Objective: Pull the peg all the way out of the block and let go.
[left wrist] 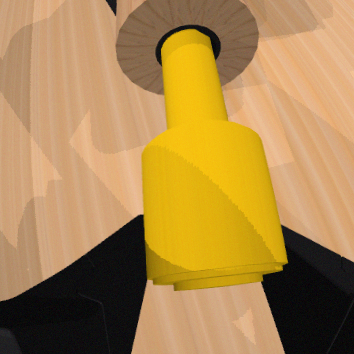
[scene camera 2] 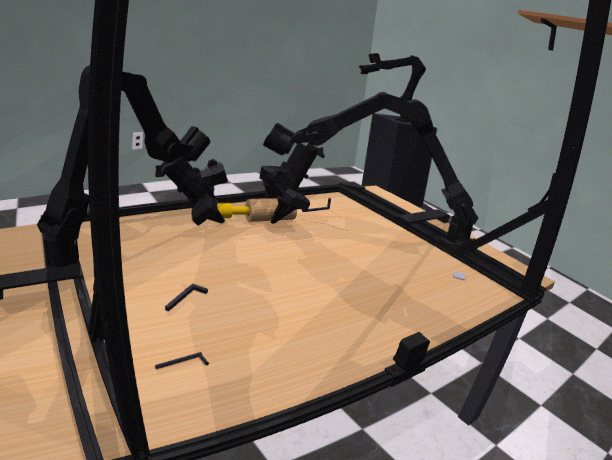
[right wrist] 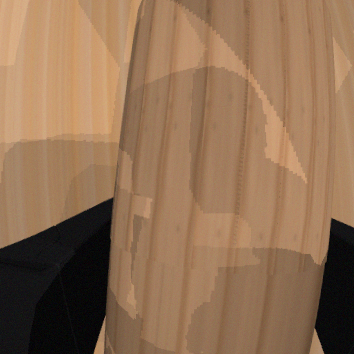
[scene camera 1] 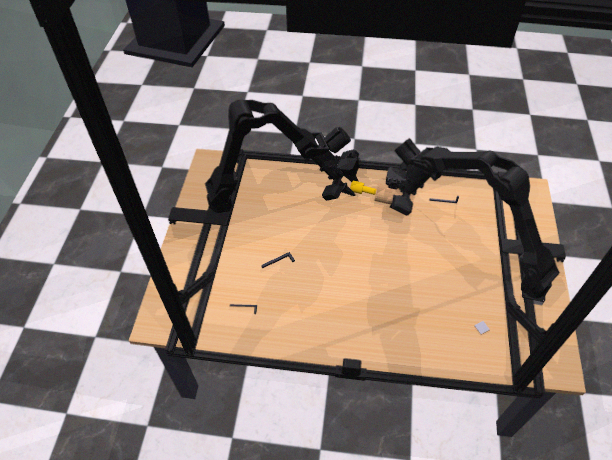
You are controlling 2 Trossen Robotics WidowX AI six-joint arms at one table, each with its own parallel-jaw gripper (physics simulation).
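Frame: origin at the left arm's base, x back, y right, z up, level; millimetres.
Seen in the pictures: left gripper, fingertip midpoint: (left wrist: pixel 202 227) (scene camera 2: pixel 222 218) (scene camera 1: pixel 356 190); right gripper, fingertip midpoint: (scene camera 2: pixel 267 218) (right wrist: pixel 207 211) (scene camera 1: pixel 392 200); left arm's base at its link origin: (scene camera 2: pixel 62 262) (scene camera 1: pixel 220 207); right arm's base at its link origin: (scene camera 2: pixel 458 238) (scene camera 1: pixel 533 290).
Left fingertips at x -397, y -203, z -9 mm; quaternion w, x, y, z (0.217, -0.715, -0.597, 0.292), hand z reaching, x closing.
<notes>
Pixels of each thing's top centre, then the offset from my left fingertips to it. "spot": a spot on its surface instead.
- yellow peg at its top centre: (left wrist: pixel 187 49) (scene camera 2: pixel 240 203) (scene camera 1: pixel 370 186) dz +39, dx -43, dy +3 mm
- round wooden block at its top centre: (right wrist: pixel 249 264) (scene camera 2: pixel 272 199) (scene camera 1: pixel 395 190) dz +46, dx -125, dy +3 mm
- small grey square at a spot on its surface: (scene camera 2: pixel 459 275) (scene camera 1: pixel 481 327) spot: dz -7, dx -453, dy +377 mm
A yellow peg (scene camera 1: pixel 369 190) (scene camera 2: pixel 240 210) (left wrist: pixel 200 175) lies level with its thin end in the dark hole of the round wooden block (scene camera 1: pixel 383 195) (scene camera 2: pixel 259 210) (left wrist: pixel 135 55) (right wrist: pixel 225 125). Part of its thin shaft shows between the thick head and the block. My left gripper (scene camera 1: pixel 354 186) (scene camera 2: pixel 220 212) (left wrist: pixel 202 227) is shut on the peg's thick head, with a finger against each side in the left wrist view. My right gripper (scene camera 1: pixel 392 194) (scene camera 2: pixel 272 212) (right wrist: pixel 207 211) is shut on the block. The peg's tip is hidden inside the hole.
Black L-shaped pieces lie on the table: one (scene camera 1: pixel 444 200) (scene camera 2: pixel 320 207) beyond the right gripper, and two (scene camera 1: pixel 277 260) (scene camera 2: pixel 182 296), (scene camera 1: pixel 244 305) (scene camera 2: pixel 180 360) at the left. A small grey square (scene camera 1: pixel 482 327) (scene camera 2: pixel 459 275) lies at the right. Black frame rails (scene camera 1: pixel 275 362) edge the work area.
</notes>
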